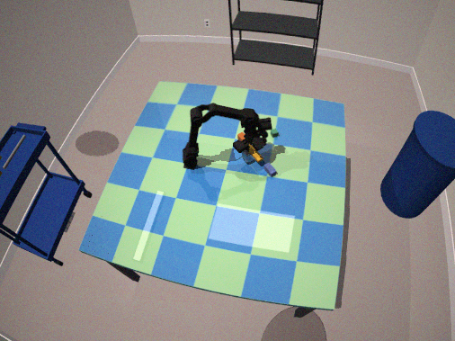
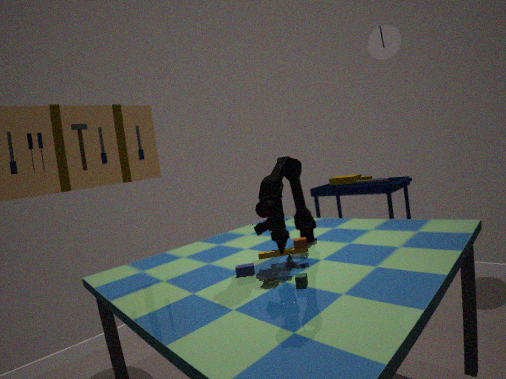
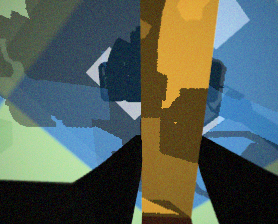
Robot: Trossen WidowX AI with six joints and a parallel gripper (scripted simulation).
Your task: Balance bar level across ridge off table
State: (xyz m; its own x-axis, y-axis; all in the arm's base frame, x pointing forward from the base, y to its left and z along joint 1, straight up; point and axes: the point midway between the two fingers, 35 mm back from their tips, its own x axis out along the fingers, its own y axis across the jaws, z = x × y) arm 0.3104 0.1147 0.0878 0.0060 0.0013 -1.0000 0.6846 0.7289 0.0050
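The purple block lies 12 cm ahead of my gripper tip, 8 cm to the right of it and 4 cm below it. Round my gripper tip: green block (11 cm ahead, 17 cm to the left, 4 cm below).
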